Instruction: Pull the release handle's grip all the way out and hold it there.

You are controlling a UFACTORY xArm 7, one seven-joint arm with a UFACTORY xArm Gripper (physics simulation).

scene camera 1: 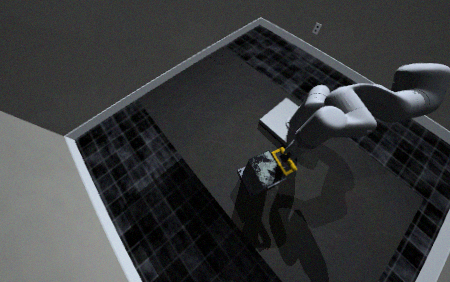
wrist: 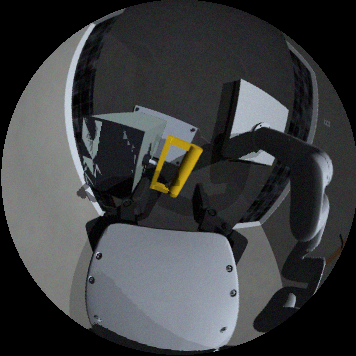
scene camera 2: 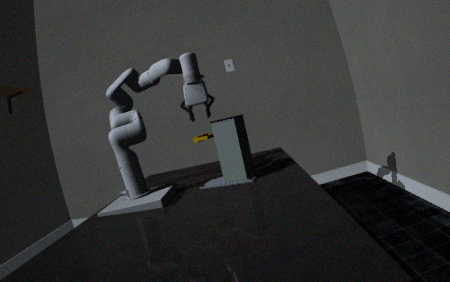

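Observation:
The release handle (scene camera 1: 278, 161) (scene camera 2: 201, 138) (wrist: 187, 172) is a yellow rectangular frame with a thick outer grip bar. It sticks out sideways from the upper part of a tall pale green box (scene camera 1: 263, 170) (scene camera 2: 231, 150) (wrist: 120, 160); in the wrist view a short metallic rod shows between them. My gripper (scene camera 2: 200, 118) (wrist: 171, 188) is partly open and empty, pointing down. In scene camera 2 its fingertips are above the handle and beside the box's top, apart from the handle. In scene camera 1 the arm hides most of the fingers.
The box stands on a thin light plate (scene camera 2: 206, 184) (wrist: 176, 124) on the dark table (scene camera 2: 200, 240). The arm's white base slab (scene camera 1: 280, 119) (scene camera 2: 137, 204) (wrist: 257, 107) stands on the handle's side of the box. The box's top edge is close beside one finger.

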